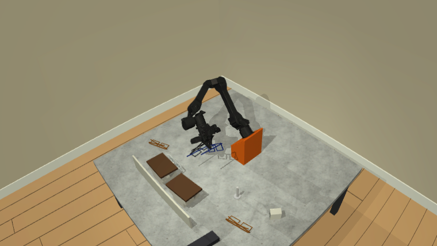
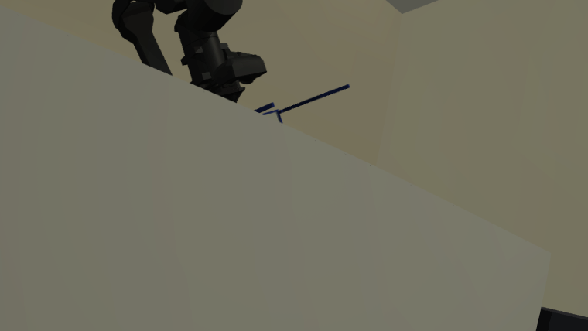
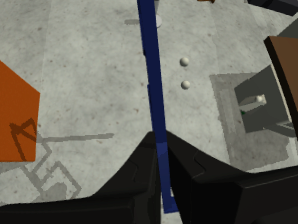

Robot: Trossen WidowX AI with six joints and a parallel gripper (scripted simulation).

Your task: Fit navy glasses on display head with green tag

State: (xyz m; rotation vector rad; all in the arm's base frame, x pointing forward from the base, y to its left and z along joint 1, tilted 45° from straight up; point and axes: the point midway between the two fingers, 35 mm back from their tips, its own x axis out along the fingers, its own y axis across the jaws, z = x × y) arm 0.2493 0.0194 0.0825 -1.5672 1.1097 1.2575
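The display head lies 230 mm ahead of my gripper tip, 120 mm below it and 80 mm to the left of it. From my gripper tip the other things lie so: long white panel: 360 mm ahead, 120 mm below, 20 mm to the right; cream cube: 500 mm to the left, 150 mm below, 50 mm behind; white post: 260 mm to the left, 150 mm below, 20 mm ahead.
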